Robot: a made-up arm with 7 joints. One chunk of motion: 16 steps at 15 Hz.
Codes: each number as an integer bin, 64 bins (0 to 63) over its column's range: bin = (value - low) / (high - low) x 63, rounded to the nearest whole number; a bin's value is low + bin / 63 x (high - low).
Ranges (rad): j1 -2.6..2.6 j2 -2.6..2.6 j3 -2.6..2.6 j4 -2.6..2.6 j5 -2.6..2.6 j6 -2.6..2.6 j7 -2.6..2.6
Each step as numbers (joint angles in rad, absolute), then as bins.
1 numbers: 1.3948 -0.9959 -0.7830 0.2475 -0.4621 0.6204 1.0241
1 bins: 48 19 22 34 26 39 44
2 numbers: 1.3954 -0.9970 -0.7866 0.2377 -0.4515 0.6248 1.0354
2 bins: 48 19 22 34 26 39 44
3 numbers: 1.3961 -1.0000 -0.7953 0.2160 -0.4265 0.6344 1.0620
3 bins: 48 19 22 34 26 39 44
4 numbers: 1.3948 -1.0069 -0.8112 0.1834 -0.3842 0.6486 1.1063
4 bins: 48 19 22 34 27 39 45
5 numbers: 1.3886 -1.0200 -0.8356 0.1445 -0.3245 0.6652 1.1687
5 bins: 48 19 21 33 28 40 46
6 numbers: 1.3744 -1.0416 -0.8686 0.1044 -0.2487 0.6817 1.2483
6 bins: 48 19 21 33 28 40 47
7 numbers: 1.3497 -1.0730 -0.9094 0.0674 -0.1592 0.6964 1.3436
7 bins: 48 19 20 32 30 40 48
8 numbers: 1.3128 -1.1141 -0.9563 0.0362 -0.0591 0.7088 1.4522
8 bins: 47 18 20 32 31 40 49
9 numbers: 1.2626 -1.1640 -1.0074 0.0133 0.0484 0.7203 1.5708
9 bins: 47 17 19 32 32 40 51
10 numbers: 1.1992 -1.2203 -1.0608 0.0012 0.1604 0.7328 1.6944
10 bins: 46 17 19 32 33 40 52
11 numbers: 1.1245 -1.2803 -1.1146 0.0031 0.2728 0.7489 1.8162
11 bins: 45 16 18 32 35 41 54
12 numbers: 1.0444 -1.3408 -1.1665 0.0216 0.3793 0.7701 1.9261
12 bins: 44 15 17 32 36 41 55
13 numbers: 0.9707 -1.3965 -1.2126 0.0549 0.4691 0.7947 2.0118
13 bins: 43 15 17 32 37 41 56
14 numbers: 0.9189 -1.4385 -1.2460 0.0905 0.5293 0.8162 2.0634
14 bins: 43 14 16 33 38 41 56
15 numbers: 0.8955 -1.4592 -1.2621 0.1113 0.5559 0.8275 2.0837
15 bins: 42 14 16 33 38 42 57
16 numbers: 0.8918 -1.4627 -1.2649 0.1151 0.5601 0.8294 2.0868
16 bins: 42 14 16 33 38 42 57
